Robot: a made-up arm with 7 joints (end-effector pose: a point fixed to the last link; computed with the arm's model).
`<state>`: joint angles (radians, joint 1 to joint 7).
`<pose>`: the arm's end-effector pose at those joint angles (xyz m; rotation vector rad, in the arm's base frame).
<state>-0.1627 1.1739 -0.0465 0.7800 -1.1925 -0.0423 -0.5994</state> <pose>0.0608 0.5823 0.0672 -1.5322 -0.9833 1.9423</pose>
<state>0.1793 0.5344 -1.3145 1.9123 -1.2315 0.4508 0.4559</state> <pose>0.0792 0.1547 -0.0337 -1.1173 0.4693 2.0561</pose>
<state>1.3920 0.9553 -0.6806 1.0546 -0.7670 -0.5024 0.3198</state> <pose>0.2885 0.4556 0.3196 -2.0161 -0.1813 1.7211</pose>
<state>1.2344 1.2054 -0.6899 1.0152 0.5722 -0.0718 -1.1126</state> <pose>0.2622 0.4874 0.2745 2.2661 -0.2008 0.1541</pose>
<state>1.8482 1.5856 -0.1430 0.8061 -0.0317 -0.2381 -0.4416</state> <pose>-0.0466 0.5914 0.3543 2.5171 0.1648 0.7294</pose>
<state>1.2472 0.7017 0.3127 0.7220 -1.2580 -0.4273 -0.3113</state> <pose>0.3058 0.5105 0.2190 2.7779 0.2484 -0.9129</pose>
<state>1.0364 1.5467 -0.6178 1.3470 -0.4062 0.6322 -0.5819</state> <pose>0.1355 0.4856 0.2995 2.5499 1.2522 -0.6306</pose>
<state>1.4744 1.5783 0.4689 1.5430 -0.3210 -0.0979 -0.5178</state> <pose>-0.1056 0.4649 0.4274 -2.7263 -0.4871 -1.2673</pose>
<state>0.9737 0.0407 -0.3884 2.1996 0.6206 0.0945 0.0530</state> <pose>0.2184 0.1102 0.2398 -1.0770 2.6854 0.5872</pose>
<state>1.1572 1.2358 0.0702 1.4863 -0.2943 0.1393 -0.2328</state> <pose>0.1315 0.4625 0.3667 2.8903 0.0475 -0.2071</pose>
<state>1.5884 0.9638 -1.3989 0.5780 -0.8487 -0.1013 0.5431</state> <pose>0.2766 0.4878 0.2849 -1.3097 -1.1544 2.5301</pose>
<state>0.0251 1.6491 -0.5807 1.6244 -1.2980 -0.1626 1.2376</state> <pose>0.1559 0.4101 0.2100 0.3508 -1.4064 1.9953</pose>
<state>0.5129 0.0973 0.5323 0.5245 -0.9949 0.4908 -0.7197</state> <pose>0.2488 0.2464 -0.1573 1.3933 0.6900 -1.3253</pose>
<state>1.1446 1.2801 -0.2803 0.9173 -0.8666 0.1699 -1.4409</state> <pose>0.1697 0.5745 0.3134 -2.5978 -1.2165 -0.5777</pose>
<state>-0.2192 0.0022 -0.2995 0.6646 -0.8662 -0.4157 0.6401</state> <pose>-0.0284 0.1805 -0.2431 -0.2248 -1.1028 -2.8211</pose>
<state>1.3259 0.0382 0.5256 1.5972 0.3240 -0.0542 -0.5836</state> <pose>0.3170 0.2651 0.3424 1.3434 -1.6331 0.8449</pose>
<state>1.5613 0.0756 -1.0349 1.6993 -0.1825 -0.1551 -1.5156</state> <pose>0.2833 -0.0187 0.3559 1.8979 -2.1992 0.7692</pose>
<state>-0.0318 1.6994 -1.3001 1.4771 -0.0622 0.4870 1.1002</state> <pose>0.0502 0.4547 0.1382 -1.0844 0.8482 -2.4220</pose>
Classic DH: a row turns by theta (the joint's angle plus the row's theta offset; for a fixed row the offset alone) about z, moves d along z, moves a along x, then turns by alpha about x. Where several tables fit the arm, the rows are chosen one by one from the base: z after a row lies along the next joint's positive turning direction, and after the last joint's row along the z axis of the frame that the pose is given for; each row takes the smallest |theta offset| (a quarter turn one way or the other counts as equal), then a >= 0, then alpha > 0; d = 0 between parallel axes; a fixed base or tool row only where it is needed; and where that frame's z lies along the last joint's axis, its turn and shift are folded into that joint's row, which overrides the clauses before.
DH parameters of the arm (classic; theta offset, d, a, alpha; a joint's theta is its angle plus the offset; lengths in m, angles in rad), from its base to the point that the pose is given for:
base (fixed): 0 0.2354 -0.0232 1.5708
joint 1: -1.5708 -0.1411 0.0142 -1.5708
joint 2: 1.5708 0.0016 0.0252 -1.5708
joint 3: 1.5708 -0.2782 0.0062 -1.5708
joint 4: 0 -0.0165 0.0134 1.5708
joint 5: 0 -0.2211 -0.0188 1.5708
joint 6: 1.5708 0.0063 0.0068 1.5708
joint 7: -1.5708 0.0367 0.0256 -1.5708
tool (fixed): 0 0.0252 0 0

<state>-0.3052 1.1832 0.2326 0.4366 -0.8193 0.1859 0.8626</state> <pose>-0.0133 0.5736 0.1074 -0.1233 0.9921 -2.0161</pose>
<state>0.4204 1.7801 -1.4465 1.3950 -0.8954 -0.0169 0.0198</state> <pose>0.0489 0.5137 0.1772 -0.3748 -0.7167 2.2360</pose>
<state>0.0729 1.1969 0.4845 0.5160 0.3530 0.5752 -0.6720</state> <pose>0.0654 0.5786 0.1105 1.2270 0.8656 -0.3509</pose>
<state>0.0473 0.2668 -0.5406 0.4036 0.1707 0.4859 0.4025</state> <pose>0.0498 0.2622 -0.1948 -0.2871 -0.0007 -1.8979</pose>
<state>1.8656 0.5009 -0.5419 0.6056 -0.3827 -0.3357 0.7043</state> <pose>0.3467 0.3748 0.4292 -2.2481 0.6931 1.8006</pose>
